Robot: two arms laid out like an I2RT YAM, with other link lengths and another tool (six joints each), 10 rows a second.
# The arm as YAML. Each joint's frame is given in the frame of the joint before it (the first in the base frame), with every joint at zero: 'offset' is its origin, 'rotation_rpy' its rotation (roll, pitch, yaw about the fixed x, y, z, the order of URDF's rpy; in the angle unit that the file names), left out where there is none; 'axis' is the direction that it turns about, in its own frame. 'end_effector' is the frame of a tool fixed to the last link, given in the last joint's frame.
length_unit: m
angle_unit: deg
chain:
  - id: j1
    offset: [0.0, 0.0, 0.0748]
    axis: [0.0, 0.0, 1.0]
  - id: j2
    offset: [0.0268, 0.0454, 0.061]
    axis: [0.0, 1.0, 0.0]
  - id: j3
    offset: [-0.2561, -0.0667, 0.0]
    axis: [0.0, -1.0, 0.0]
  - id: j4
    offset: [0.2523, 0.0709, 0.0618]
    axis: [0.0, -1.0, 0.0]
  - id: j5
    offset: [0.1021, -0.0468, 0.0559]
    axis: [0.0, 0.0, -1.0]
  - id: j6
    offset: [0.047, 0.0, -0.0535]
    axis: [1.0, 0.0, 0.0]
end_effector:
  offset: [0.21, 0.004, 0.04]
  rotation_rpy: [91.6, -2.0, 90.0]
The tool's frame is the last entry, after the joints.
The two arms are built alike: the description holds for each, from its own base.
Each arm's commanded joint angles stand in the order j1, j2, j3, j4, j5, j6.
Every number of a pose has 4 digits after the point. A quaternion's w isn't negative.
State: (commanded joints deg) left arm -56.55 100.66 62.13 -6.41 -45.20 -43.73; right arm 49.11 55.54 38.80 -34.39 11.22 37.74
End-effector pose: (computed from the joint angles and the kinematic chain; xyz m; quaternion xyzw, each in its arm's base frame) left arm 0.4565 -0.3160 0.1141 0.5911 0.6414 0.3196 0.3702; right arm 0.3064 0.2498 0.0838 0.6333 0.6991 0.3205 0.0867
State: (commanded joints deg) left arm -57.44 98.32 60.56 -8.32 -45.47 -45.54; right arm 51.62 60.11 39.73 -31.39 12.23 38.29
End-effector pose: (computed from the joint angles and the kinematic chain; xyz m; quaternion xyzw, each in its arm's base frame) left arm 0.4451 -0.3106 0.1154 0.5897 0.6455 0.3148 0.3694; right arm 0.3063 0.2695 0.0764 0.6237 0.7090 0.3174 0.0865
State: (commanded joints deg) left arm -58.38 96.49 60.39 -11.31 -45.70 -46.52; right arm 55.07 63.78 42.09 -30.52 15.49 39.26
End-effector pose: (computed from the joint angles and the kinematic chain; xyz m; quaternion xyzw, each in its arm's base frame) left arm 0.4354 -0.3086 0.1193 0.5941 0.6449 0.3129 0.3649; right arm 0.3063 0.2862 0.0800 0.6142 0.7154 0.3175 0.1010
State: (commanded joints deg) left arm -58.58 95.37 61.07 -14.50 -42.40 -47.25; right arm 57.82 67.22 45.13 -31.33 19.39 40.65
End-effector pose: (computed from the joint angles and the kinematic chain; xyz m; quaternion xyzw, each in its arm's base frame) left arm 0.4270 -0.3157 0.1138 0.6107 0.6452 0.2876 0.3579; right arm 0.3086 0.2947 0.0849 0.6124 0.7157 0.3127 0.1225
